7 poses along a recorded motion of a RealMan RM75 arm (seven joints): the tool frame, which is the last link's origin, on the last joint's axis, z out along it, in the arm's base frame.
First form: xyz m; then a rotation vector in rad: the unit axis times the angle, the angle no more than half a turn.
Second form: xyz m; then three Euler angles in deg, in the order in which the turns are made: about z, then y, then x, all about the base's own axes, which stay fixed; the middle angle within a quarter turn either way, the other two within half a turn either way. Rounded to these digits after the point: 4 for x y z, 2 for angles.
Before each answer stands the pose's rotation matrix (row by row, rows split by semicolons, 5 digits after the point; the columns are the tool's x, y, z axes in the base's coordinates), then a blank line. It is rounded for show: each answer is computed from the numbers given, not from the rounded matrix.
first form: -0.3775 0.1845 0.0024 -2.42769 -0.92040 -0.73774
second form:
0.63641 0.70093 0.32199; 0.46685 -0.68231 0.56258; 0.61403 -0.20771 -0.76146

-0.3775 0.1845 0.0024 -47.76 18.78 -143.54
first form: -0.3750 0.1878 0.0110 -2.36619 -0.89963 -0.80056
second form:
0.61241 0.70991 0.34782; 0.42792 -0.66763 0.60922; 0.66471 -0.22426 -0.71265

-0.3750 0.1878 0.0110 -49.22 20.35 -139.47
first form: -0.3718 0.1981 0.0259 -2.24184 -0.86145 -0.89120
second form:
0.57004 0.73111 0.37488; 0.34985 -0.62882 0.69440; 0.74341 -0.26468 -0.61423

-0.3718 0.1981 0.0259 -52.06 22.02 -131.49
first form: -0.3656 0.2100 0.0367 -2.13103 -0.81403 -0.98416
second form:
0.52649 0.74553 0.40865; 0.26158 -0.59939 0.75651; 0.80894 -0.29141 -0.51059

-0.3656 0.2100 0.0367 -54.77 24.12 -124.02
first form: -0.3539 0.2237 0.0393 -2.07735 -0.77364 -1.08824
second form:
0.47889 0.74416 0.46572; 0.19536 -0.60754 0.76989; 0.85586 -0.27771 -0.43633

-0.3539 0.2237 0.0393 -57.24 27.76 -119.54
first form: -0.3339 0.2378 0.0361 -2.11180 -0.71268 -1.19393
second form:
0.45025 0.69967 0.55474; 0.15623 -0.67342 0.72256; 0.87913 -0.23867 -0.41252

-0.3339 0.2378 0.0361 -57.24 33.69 -119.72
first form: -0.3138 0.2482 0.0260 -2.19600 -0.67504 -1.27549
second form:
0.43575 0.64024 0.63263; 0.16305 -0.74739 0.64407; 0.88518 -0.17750 -0.43006

-0.3138 0.2482 0.0260 -55.76 39.24 -123.73
